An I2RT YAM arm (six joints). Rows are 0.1 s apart.
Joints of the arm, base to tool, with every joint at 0 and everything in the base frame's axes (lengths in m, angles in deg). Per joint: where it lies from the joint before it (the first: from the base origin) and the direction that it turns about. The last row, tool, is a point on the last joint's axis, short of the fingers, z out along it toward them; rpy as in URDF.
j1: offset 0 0 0.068 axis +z
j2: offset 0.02 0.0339 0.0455 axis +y
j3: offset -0.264 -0.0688 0 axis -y
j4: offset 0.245 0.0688 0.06 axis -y
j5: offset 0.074 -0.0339 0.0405 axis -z
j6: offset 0.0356 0 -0.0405 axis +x
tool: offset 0 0 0 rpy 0 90 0
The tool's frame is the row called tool.
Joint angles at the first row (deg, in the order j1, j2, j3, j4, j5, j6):
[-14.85 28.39 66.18 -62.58 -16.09 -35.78]
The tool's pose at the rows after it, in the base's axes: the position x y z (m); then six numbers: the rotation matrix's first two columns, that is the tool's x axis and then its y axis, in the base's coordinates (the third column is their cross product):
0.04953, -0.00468, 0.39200, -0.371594, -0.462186, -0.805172, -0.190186, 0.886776, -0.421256
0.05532, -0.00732, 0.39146, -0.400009, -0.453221, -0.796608, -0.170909, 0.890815, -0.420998
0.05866, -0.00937, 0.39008, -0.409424, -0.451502, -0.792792, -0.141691, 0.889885, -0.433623
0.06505, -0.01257, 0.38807, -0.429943, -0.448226, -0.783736, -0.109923, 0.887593, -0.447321
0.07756, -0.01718, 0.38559, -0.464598, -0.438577, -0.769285, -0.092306, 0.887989, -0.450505
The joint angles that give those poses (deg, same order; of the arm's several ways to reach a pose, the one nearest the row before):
[-14.86 29.61 66.36 -62.14 -13.28 -33.84]
[-14.86 30.76 66.27 -61.79 -11.52 -33.49]
[-14.86 30.85 65.48 -60.39 -9.67 -33.31]
[-14.85 31.55 64.60 -58.80 -7.30 -33.22]
[-14.86 33.74 63.99 -57.31 -5.29 -33.05]

